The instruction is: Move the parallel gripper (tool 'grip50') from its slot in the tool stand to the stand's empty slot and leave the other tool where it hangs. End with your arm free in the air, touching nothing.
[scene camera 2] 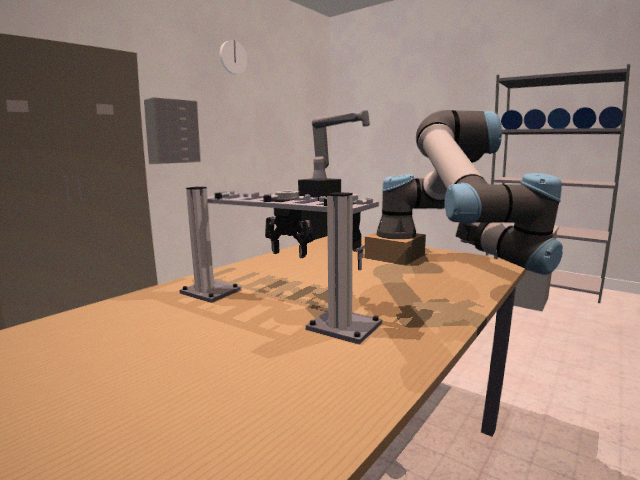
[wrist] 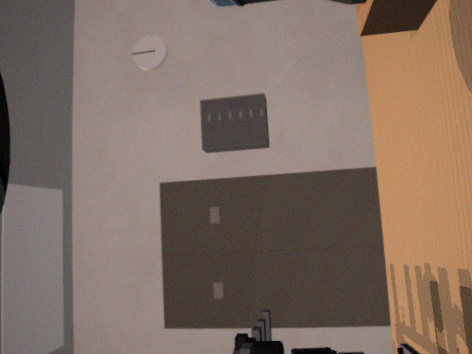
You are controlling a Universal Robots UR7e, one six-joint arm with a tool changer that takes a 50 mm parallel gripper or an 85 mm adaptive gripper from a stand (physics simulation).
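Where they show: arm's base, origin of the base link: (scene camera 2: pixel 396 235).
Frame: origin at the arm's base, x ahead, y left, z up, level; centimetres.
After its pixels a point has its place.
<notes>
The tool stand's plate (scene camera 2: pixel 248 202) {z 19.3, x 67.0, y -0.7 cm} rests on two grey posts. The adaptive gripper (scene camera 2: pixel 287 235) hangs under its middle, fingers apart. The parallel gripper (scene camera 2: pixel 357 238) hangs near the right post and is mostly hidden by it; one finger shows below, so its opening cannot be told. No tool hangs under the left part of the plate. The arm's tool end (scene camera 2: pixel 469 233) is to the right of the stand, in the air and apart from it, with no gripper seen on it. Dark parts at the bottom of the wrist view (wrist: pixel 262 346) {z 17.5, x 52.8, y 3.1 cm} appear to belong to the stand.
The stand's right post (scene camera 2: pixel 340 263) {z 8.2, x 64.4, y 28.9 cm} and left post (scene camera 2: pixel 200 242) {z 7.7, x 74.0, y -15.3 cm} stand on bolted feet on the wooden table (scene camera 2: pixel 170 387) {z -8.6, x 101.2, y 21.3 cm} (wrist: pixel 415 150) {z -8.6, x 28.0, y -13.4 cm}. The arm's base sits on a wooden block (scene camera 2: pixel 393 249) {z -3.3, x 8.6, y 4.7 cm}. A small grey robot (scene camera 2: pixel 320 142) is behind the stand, and a shelf rack (scene camera 2: pixel 615 178) is at the right.
</notes>
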